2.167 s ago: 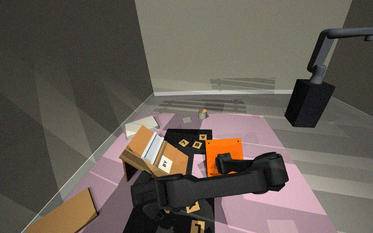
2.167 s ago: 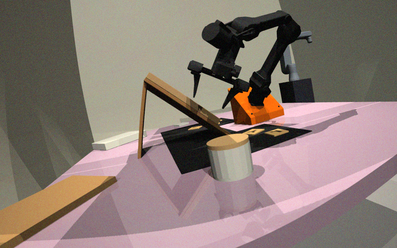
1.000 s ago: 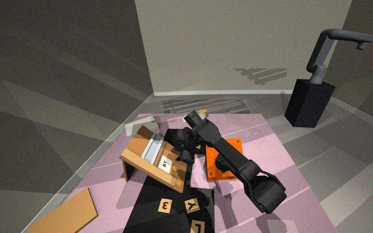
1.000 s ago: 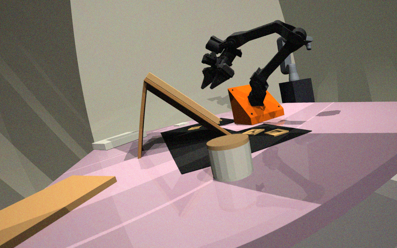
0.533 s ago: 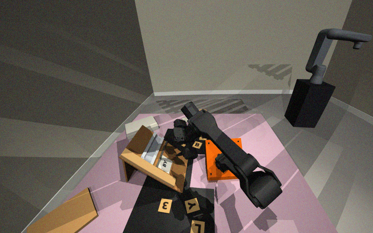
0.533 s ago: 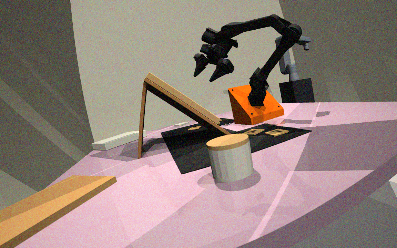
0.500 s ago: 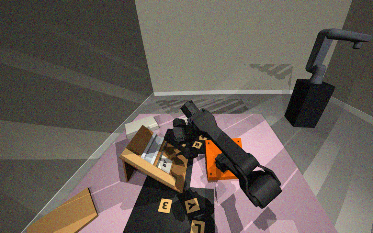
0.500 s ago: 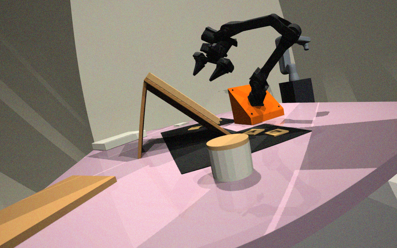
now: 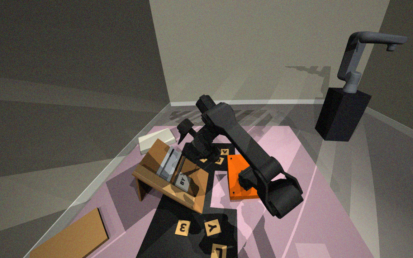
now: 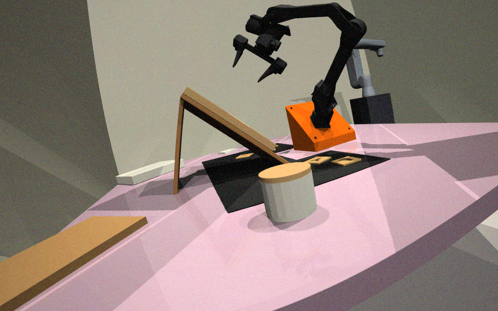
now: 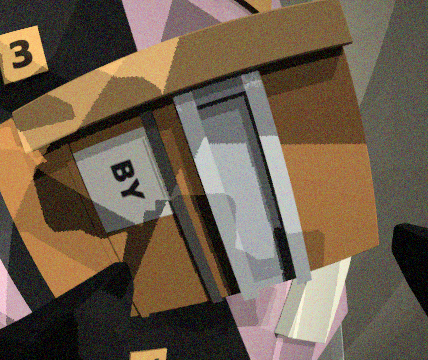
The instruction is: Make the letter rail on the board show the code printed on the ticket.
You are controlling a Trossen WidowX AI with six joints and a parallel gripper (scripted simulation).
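Now: the b tile 8 cm behind my gripper tip, 25 cm to the right of it and 29 cm below it. From my gripper tip the other things lie so: black mat: 4 cm behind, 5 cm to the right, 29 cm below; white ticket: 5 cm ahead, 1 cm to the left, 19 cm below; 3 tile: 1 cm ahead, 17 cm to the left, 29 cm below.
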